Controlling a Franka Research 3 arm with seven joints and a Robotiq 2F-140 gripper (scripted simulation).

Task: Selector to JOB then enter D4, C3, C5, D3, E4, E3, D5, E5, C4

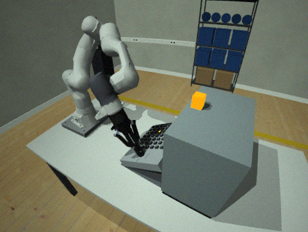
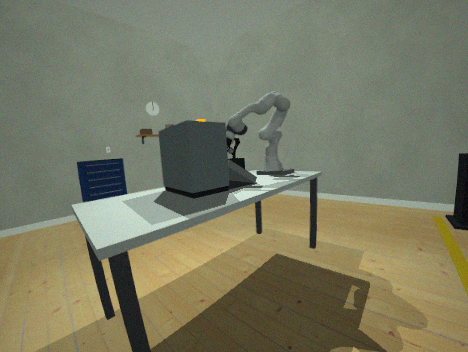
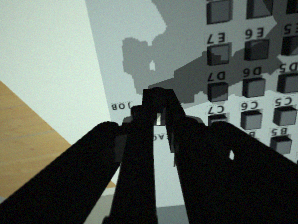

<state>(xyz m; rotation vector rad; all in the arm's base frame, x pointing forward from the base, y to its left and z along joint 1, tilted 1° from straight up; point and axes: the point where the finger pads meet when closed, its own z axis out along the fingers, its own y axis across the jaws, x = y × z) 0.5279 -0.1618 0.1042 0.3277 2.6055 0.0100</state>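
Now: hand 20 mm short of the selector knob and 20 mm above it. From my hand the other things lie so: key (150 mm to the left, 60 mm ahead, 10 mm below).
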